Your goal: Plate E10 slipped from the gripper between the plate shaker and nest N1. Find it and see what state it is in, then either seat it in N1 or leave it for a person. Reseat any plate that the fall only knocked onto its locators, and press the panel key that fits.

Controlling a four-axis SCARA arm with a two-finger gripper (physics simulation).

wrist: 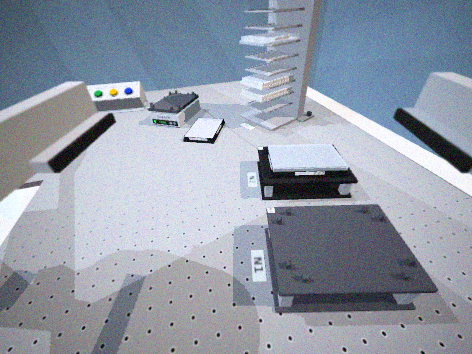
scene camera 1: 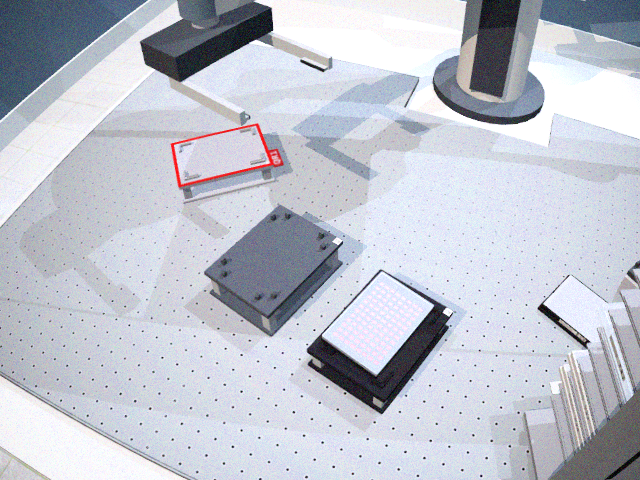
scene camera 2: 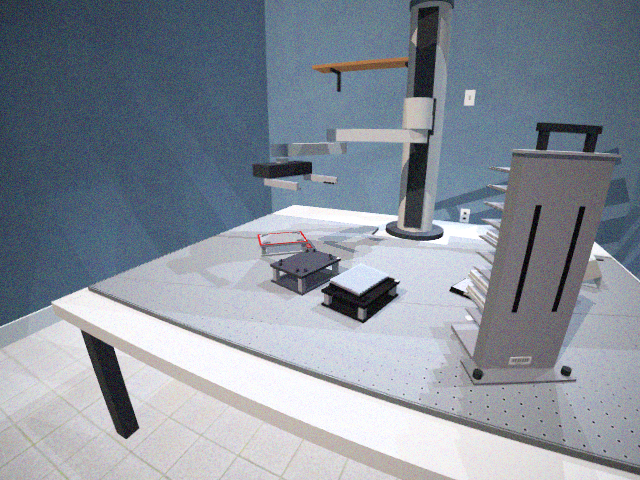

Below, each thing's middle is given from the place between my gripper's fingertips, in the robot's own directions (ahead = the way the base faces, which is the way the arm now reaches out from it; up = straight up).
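Looking at the shaker (wrist: 175, 109), I find that my gripper is 5 cm past it, 22 cm above it and 61 cm to the right of it.
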